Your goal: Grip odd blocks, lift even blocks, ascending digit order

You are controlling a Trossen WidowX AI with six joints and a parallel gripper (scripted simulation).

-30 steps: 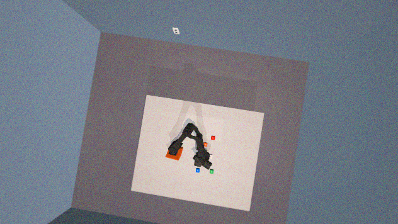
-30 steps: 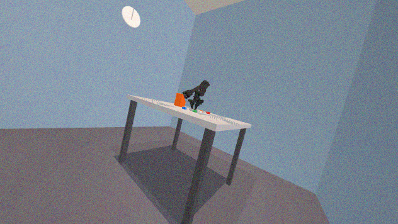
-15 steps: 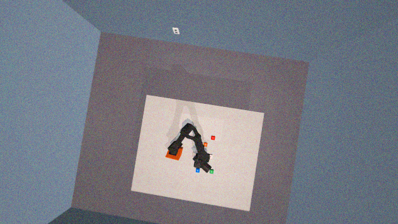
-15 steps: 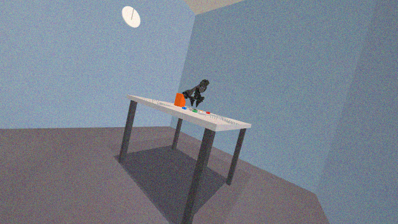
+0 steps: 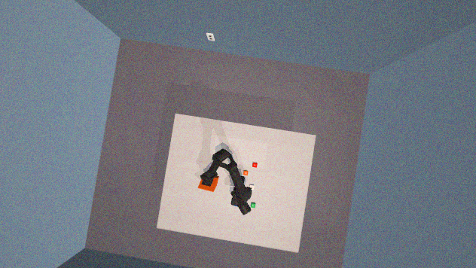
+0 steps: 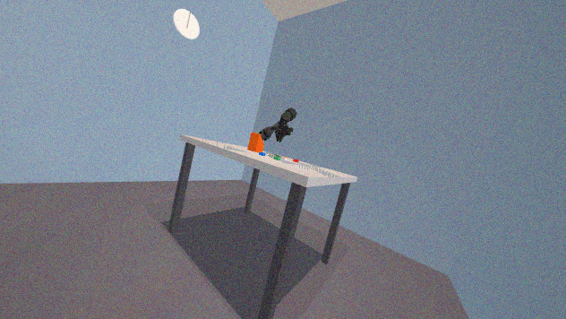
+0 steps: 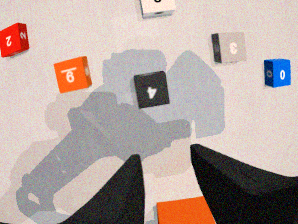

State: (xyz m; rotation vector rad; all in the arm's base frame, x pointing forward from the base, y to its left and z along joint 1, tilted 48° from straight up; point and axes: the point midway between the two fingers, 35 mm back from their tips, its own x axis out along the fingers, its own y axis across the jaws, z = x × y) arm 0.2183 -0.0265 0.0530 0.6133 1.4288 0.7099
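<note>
Right now the green block is 15 cm ahead of my gripper tip, 14 cm to the right of it and 11 cm below it. Round my gripper tip: white block: 11 cm ahead, 1 cm to the right, 11 cm below; then dark grey block: 1 cm ahead, 11 cm below; then orange block: 4 cm ahead, 8 cm to the left, 11 cm below.
</note>
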